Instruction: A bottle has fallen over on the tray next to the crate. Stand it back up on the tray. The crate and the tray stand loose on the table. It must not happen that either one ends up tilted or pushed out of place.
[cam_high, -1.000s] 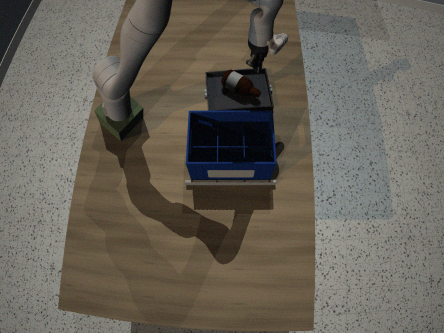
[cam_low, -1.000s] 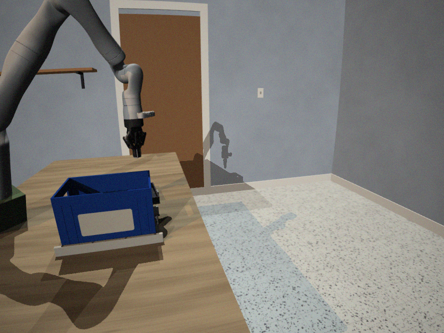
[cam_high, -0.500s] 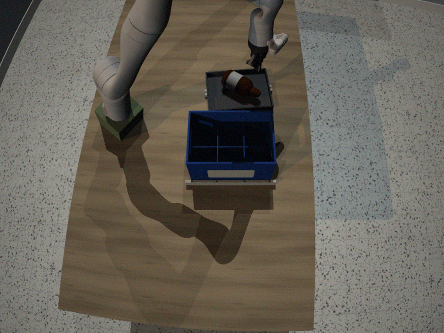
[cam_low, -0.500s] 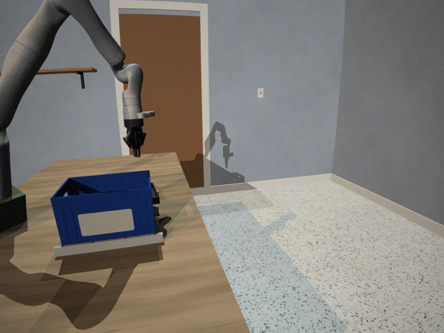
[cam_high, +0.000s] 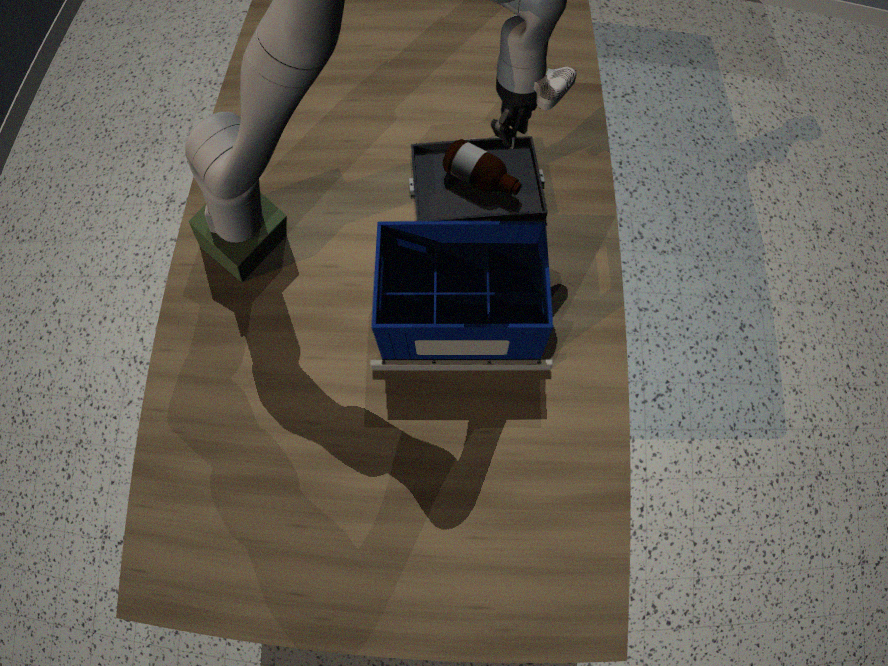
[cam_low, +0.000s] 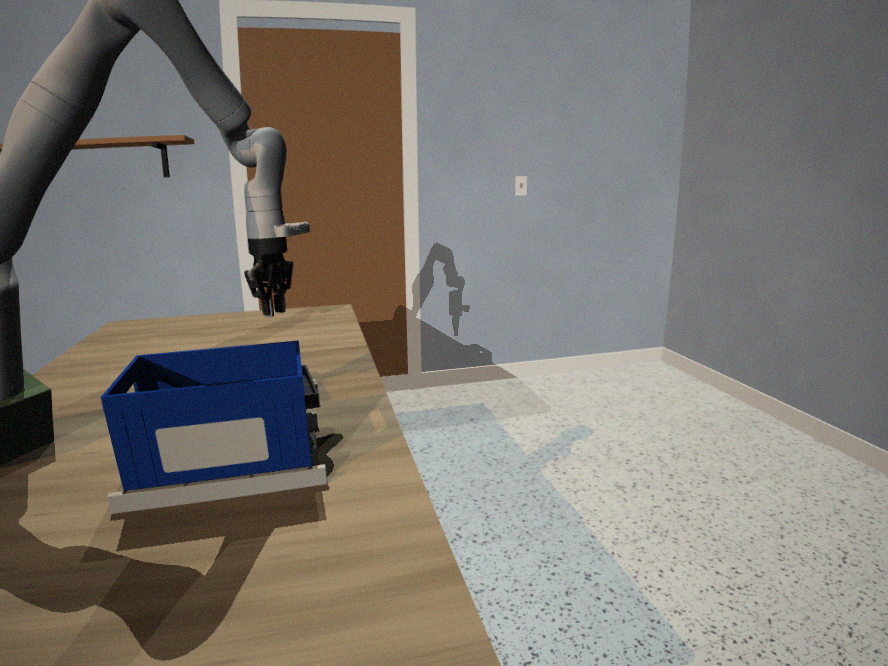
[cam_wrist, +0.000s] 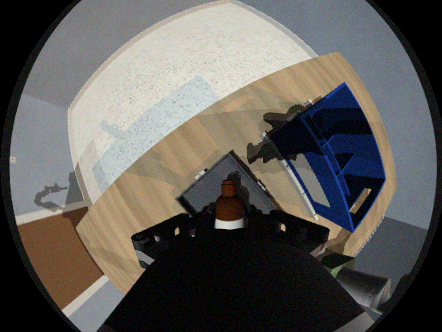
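Right now my hand is 16 cm above the brown bottle, 5 cm past it and 3 cm to the right of it. Round my hand: tray 19 cm below, 6 cm behind, 3 cm to the left; then blue crate 26 cm to the right, 12 cm below, 9 cm behind.
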